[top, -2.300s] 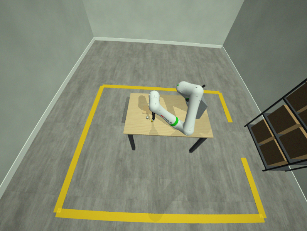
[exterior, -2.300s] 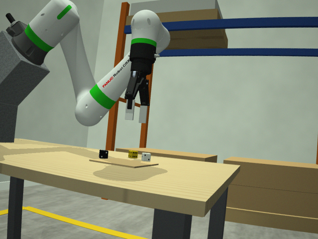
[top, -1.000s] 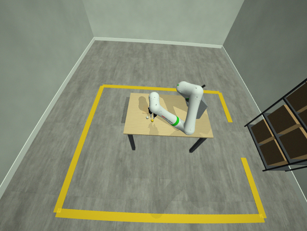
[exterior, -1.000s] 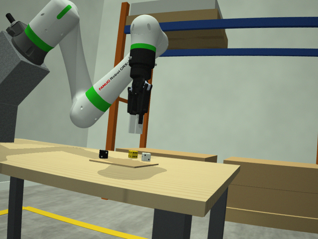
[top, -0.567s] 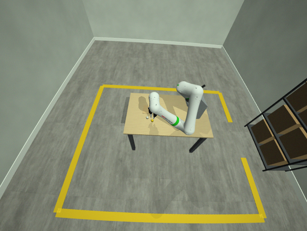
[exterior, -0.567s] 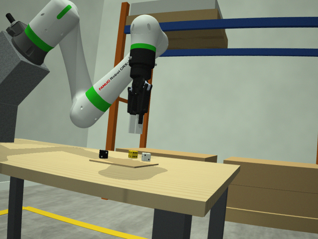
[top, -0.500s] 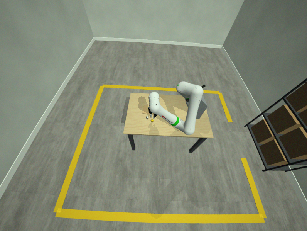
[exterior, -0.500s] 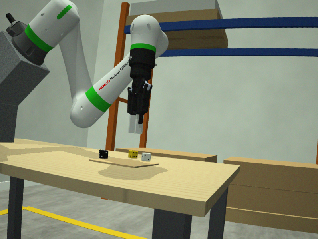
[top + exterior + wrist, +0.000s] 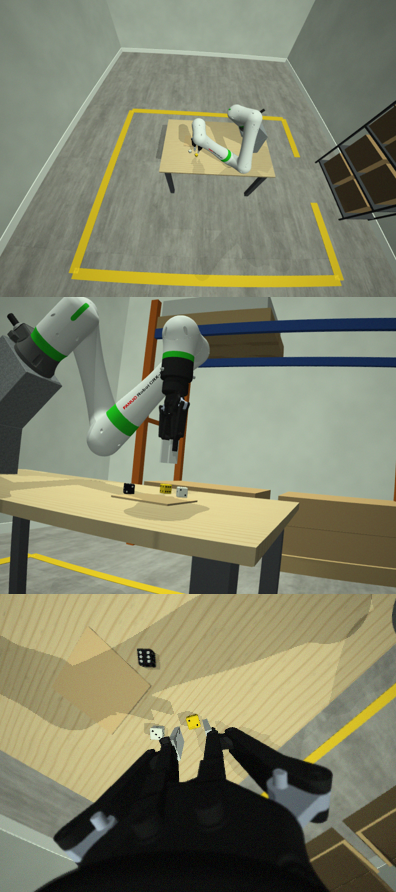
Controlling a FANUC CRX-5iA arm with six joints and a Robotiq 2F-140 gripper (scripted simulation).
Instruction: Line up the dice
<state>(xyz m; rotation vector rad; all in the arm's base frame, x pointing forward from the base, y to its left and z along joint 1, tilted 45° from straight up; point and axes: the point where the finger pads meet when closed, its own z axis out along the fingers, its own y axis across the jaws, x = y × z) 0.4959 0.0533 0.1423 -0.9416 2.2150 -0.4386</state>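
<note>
The yellow die lies 10 cm below my hand. The rest, counted from my hand: black die: 6 cm behind, 13 cm to the right, 10 cm below; tan mat: 3 cm ahead, 19 cm to the right, 11 cm below; white die: 6 cm ahead, 6 cm to the right, 10 cm below.
</note>
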